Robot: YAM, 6 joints.
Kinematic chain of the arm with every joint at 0, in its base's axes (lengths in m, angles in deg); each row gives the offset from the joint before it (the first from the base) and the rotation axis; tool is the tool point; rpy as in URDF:
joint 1: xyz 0 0 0.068 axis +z
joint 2: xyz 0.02 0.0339 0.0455 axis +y
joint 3: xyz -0.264 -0.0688 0 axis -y
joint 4: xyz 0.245 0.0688 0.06 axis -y
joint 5: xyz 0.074 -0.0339 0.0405 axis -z
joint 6: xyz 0.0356 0 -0.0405 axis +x
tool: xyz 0 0 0 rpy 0 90 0
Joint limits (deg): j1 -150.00..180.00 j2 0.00..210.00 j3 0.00..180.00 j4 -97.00..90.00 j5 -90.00..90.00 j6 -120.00..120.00
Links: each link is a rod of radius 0.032 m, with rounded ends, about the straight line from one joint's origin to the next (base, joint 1, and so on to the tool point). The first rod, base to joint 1, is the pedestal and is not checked.
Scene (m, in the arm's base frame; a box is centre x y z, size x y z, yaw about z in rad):
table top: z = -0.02
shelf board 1: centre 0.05 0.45 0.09 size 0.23 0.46 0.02 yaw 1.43
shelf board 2: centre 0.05 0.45 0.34 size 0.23 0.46 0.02 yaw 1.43
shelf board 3: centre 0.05 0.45 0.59 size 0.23 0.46 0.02 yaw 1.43
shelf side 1: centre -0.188 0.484 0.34 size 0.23 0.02 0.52 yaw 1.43
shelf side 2: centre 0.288 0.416 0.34 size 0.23 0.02 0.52 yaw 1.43
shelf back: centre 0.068 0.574 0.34 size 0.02 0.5 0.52 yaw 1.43
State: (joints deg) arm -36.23 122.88 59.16 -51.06 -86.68 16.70
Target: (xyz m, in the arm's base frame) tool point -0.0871 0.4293 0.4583
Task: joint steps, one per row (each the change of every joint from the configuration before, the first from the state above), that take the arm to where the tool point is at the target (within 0.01 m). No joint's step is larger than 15 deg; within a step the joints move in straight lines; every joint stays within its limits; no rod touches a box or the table.
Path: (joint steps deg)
1: 14.31 -6.61 5.85 5.13 -0.66 2.87
2: 14.30 -6.61 5.85 5.13 -0.67 2.87
3: 14.31 -6.61 5.85 5.13 -0.66 2.87
4: 14.30 -6.62 5.85 5.13 -0.67 2.87
5: 14.31 -6.61 5.85 5.13 -0.66 2.87
6: 14.67 -2.48 0.76 -2.89 1.73 -2.87
7: 14.67 -2.49 0.77 -2.88 1.73 -2.87
8: 14.67 -2.48 0.76 -2.88 1.72 -2.87
9: 14.68 -2.48 0.76 -2.89 1.73 -2.87
10: 14.67 -2.49 0.77 -2.88 1.73 -2.87
11: -3.91 12.33 11.61 7.18 1.60 0.00
12: -3.91 12.32 11.62 7.17 1.60 0.00
13: -3.90 12.33 11.61 7.18 1.60 0.00

